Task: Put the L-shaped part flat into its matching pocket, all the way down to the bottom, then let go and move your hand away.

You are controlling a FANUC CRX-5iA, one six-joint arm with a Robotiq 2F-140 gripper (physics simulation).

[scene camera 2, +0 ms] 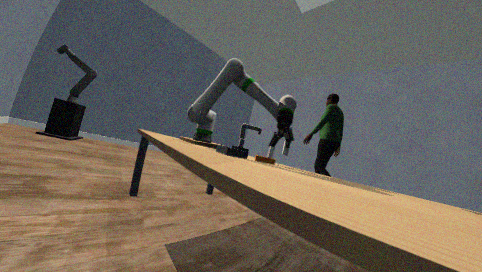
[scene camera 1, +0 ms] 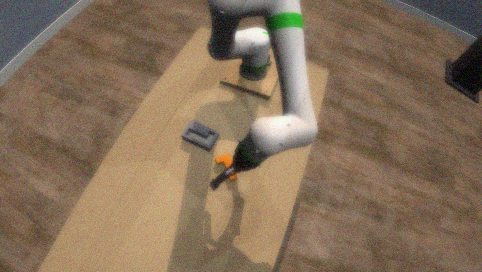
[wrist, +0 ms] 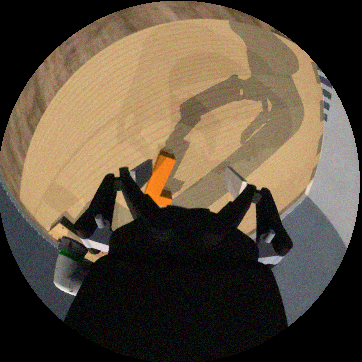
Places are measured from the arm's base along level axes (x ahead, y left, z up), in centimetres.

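Pixels of known places: gripper, fingertip midpoint: (scene camera 2: pixel 276 156) (wrist: pixel 188 170); arm's base, origin of the base link: (scene camera 2: pixel 202 141) (scene camera 1: pixel 253 70) (wrist: pixel 74 244).
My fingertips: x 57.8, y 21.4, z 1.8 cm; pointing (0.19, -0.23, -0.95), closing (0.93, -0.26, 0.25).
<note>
Ahead of a thing's pixels: the offset from my fingertips to its top centre. Level surfaces: height alone.
The orange L-shaped part {dx -5.0, dy -2.7, dz -1.9 cm} (scene camera 1: pixel 224 159) (scene camera 2: pixel 265 159) (wrist: pixel 160 177) lies on the table, outside the pocket. In scene camera 1 it is partly hidden by the gripper; in the wrist view its lower end meets the dark gripper body. The grey fixture {dx -11.3, dy -20.6, dz -1.2 cm} (scene camera 1: pixel 196 142) (scene camera 2: pixel 238 152) with the pocket stands on the table, toward the arm's base from the part. My gripper (scene camera 1: pixel 223 177) (scene camera 2: pixel 278 152) (wrist: pixel 188 170) is wide open and empty, with its fingertips low over the part. In the wrist view the part shows between the fingers, much nearer the left fingertip.
The wooden table {dz -4.9 cm} (scene camera 1: pixel 135 200) (scene camera 2: pixel 350 210) carries the arm's base plate (scene camera 1: pixel 245 89) at its far end. A person in green (scene camera 2: pixel 332 125) stands beyond the table. Another robot arm (scene camera 2: pixel 84 82) stands on a black pedestal (scene camera 2: pixel 65 118). A small grey arm (scene camera 2: pixel 243 135) shows behind the fixture.
</note>
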